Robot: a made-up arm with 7 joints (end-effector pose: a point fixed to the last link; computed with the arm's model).
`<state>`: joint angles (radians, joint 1 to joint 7).
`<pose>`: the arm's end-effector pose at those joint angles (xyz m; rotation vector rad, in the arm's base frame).
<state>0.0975 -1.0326 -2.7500 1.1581 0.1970 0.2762 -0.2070</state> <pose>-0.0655 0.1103 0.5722 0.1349 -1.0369 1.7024</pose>
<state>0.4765 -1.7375 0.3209 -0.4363 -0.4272 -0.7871 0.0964</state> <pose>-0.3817 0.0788 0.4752 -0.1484 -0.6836 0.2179</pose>
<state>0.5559 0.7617 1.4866 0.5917 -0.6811 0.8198 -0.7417</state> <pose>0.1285 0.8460 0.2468 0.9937 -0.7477 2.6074</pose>
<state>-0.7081 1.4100 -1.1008 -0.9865 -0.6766 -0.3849 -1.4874</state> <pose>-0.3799 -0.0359 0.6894 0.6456 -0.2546 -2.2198</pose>
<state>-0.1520 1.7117 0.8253 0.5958 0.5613 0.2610 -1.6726</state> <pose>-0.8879 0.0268 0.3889 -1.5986 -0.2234 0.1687</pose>
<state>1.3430 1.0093 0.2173 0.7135 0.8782 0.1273 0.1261</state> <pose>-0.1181 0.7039 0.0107 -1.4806 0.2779 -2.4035</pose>
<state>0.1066 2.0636 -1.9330 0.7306 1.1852 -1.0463 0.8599</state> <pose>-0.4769 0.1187 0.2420 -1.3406 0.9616 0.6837</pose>
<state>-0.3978 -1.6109 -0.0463 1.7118 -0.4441 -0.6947 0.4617</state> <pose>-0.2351 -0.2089 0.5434 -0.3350 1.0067 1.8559</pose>
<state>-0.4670 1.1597 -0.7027 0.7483 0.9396 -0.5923 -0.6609</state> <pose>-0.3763 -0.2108 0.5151 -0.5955 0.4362 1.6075</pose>
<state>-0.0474 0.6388 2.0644 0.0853 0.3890 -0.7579 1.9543</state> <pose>-0.5056 0.1242 0.5672 1.1645 0.3840 2.0063</pose>
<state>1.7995 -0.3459 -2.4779 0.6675 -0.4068 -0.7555 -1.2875</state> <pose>0.4075 0.5888 0.2752 -0.8627 0.8222 2.2533</pose>
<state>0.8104 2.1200 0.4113 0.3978 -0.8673 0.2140 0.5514</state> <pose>0.0798 0.4503 -0.1663 0.9342 -0.1889 0.5598</pose>
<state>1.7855 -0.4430 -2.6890 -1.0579 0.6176 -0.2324 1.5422</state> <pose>0.4310 0.7343 0.1385 0.2210 -0.9279 0.7388</pose>
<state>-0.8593 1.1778 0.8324 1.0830 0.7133 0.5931 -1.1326</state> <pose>-0.8699 -0.4417 0.3904 -0.6288 -0.5160 -0.4230</pose>
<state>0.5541 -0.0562 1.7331 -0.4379 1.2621 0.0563 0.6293</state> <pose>-0.5904 0.2088 0.2260 -0.7420 -0.3389 -1.9860</pose>
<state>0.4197 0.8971 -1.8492 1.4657 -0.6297 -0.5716 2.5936</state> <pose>-0.1742 0.4577 0.2312 2.4287 1.6735 -0.2600</pose>
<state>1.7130 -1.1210 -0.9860 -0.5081 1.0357 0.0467 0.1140</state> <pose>0.5619 0.4054 0.1708 0.0814 -1.4404 0.5460</pose>
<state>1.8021 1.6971 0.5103 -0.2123 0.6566 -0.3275 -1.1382</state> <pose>0.3496 0.5190 0.1562 -1.1641 1.5754 -0.7077</pose>
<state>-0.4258 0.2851 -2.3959 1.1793 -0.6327 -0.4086 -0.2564</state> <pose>-0.4538 0.0997 0.8019 1.3362 0.6251 -2.7012</pose>
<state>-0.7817 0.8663 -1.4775 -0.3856 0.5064 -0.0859 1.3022</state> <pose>-0.3364 -0.1265 0.3526 -0.5512 -0.2459 1.3026</pose>
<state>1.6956 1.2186 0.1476 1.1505 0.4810 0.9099 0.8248</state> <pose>0.5601 0.7117 -0.3085 -0.0517 -0.0952 1.2671</pose>
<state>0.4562 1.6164 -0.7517 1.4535 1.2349 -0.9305 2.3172</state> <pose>-0.3086 0.2182 0.2269 1.9382 0.5945 1.7540</pose>
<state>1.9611 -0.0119 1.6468 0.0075 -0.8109 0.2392 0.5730</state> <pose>0.7396 0.5158 0.3599 -0.1292 -1.4586 1.2006</pose>
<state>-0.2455 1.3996 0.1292 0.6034 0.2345 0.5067 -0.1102</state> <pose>-0.8238 0.0916 0.6671 -1.9443 -0.1304 -1.0716</pose>
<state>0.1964 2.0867 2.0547 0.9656 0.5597 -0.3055 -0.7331</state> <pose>-0.4862 0.0645 0.0914 -1.9319 -1.7603 -1.6737</pose>
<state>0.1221 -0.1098 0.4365 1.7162 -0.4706 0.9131 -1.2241</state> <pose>-0.1176 0.3895 1.0323 -0.5719 1.7803 -1.2151</pose>
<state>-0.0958 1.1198 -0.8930 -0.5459 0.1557 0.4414 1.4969</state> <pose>-0.1195 -0.0705 0.5251 -1.6701 -0.5618 -0.4987</pose>
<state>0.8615 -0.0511 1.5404 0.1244 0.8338 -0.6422 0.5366</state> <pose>-0.2853 0.4897 0.2828 -1.3073 0.0735 -2.0427</pose>
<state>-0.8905 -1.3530 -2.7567 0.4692 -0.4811 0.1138 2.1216</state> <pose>0.1001 -0.3297 0.7394 1.1507 0.2776 -0.1858</pose>
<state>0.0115 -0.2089 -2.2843 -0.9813 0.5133 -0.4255 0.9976</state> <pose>-0.5190 0.2975 0.6453 1.7232 -0.6771 1.4860</pose>
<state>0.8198 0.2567 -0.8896 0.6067 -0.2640 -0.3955 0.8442</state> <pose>-0.0864 0.4630 0.4324 -2.0264 0.3967 -0.2735</pose>
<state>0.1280 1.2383 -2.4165 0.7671 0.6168 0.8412 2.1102</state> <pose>-0.1100 -0.1713 0.4443 -2.9155 -0.3476 -0.6665</pose>
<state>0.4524 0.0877 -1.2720 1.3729 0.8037 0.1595 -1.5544</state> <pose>-0.5207 0.0379 0.4704 0.5287 0.4311 0.8835</pose>
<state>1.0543 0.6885 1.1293 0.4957 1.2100 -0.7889 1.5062</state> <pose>-0.1075 0.4544 0.2008 1.2534 0.6149 2.2944</pose>
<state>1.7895 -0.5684 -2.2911 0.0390 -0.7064 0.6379 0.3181</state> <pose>0.1426 0.1841 0.4837 -1.2684 -1.0826 -0.5763</pose>
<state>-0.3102 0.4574 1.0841 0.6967 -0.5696 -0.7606 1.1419</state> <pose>-0.3709 0.0070 0.6386 -2.5965 0.9627 -1.0003</pose>
